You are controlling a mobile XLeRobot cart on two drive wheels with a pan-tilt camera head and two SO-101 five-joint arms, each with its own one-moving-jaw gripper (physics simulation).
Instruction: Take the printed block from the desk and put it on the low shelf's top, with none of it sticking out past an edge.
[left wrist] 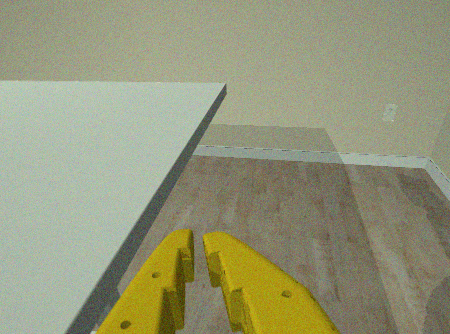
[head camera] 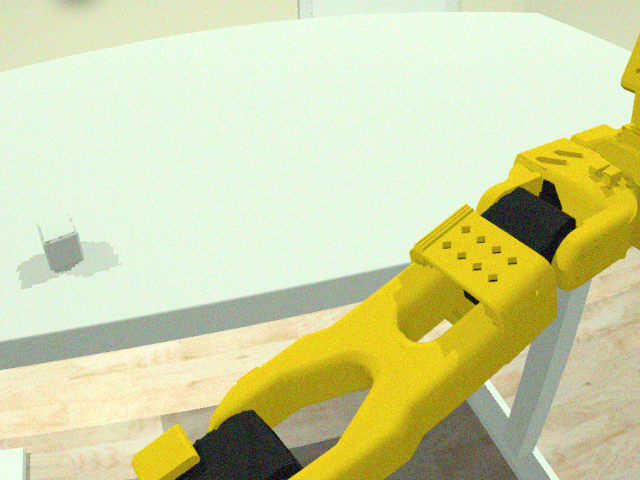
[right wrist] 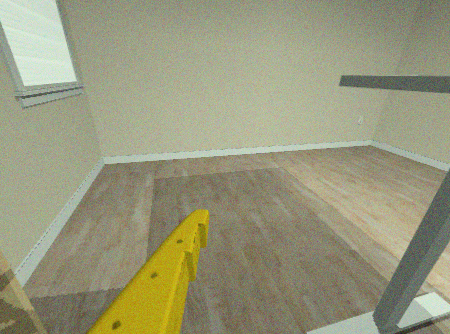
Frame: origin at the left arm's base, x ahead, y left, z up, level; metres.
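Seen in the pictures: left hand, its tool point: (left wrist: 192, 247); right hand, its tool point: (right wrist: 207, 223).
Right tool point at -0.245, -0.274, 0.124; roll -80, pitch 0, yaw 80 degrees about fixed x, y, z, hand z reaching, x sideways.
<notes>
A point is followed by its place in that frame, as x, y, z.
The printed block (head camera: 64, 252) @[-0.110, 0.235, 0.188], small and light grey with thin upright sides, stands on the white desk (head camera: 258, 155) @[0.044, 0.381, 0.175] (left wrist: 90, 165) @[0.449, 0.332, 0.175] at the left of the head view, near the desk's front edge. My left gripper (left wrist: 198, 234) @[0.276, 0.119, 0.287] is shut and empty, its jaw tips together beside the desk's edge in the left wrist view, well apart from the block. My right gripper shows one notched jaw in the right wrist view, so it is fully open, above the floor. The low shelf cannot be made out for certain in any view.
In the head view my left arm crosses the desk's front edge at the right. A desk leg (head camera: 547, 361) @[0.595, 0.610, -0.427] (right wrist: 415, 250) @[-0.614, 0.440, -0.354] stands on a white foot. A brown wooden edge (right wrist: 20, 295) @[-0.557, -0.683, -0.303] shows at the lower left of the right wrist view. Walls stand behind.
</notes>
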